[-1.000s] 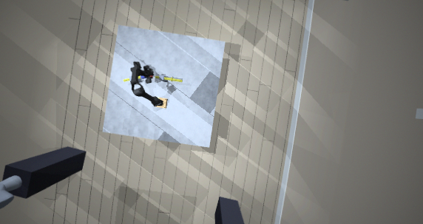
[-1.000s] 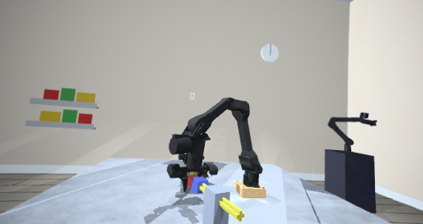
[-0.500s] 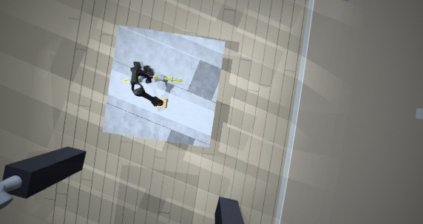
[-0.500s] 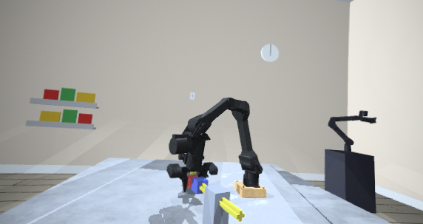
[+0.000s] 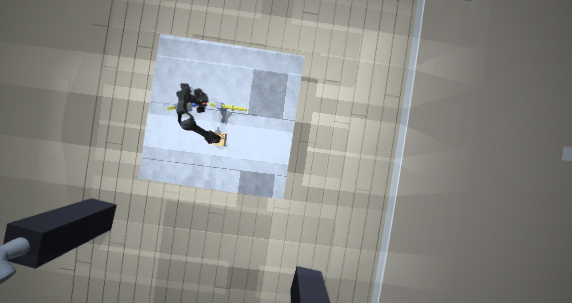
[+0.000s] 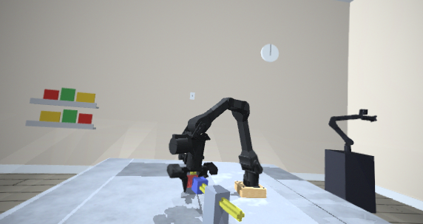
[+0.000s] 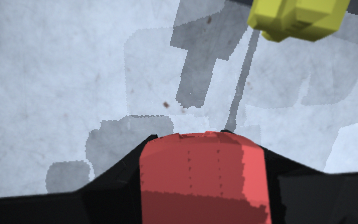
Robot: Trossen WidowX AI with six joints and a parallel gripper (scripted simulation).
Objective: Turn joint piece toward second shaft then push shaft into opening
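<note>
My gripper tip is now 4 cm below the red joint piece and 1 cm to the right of it.
</note>
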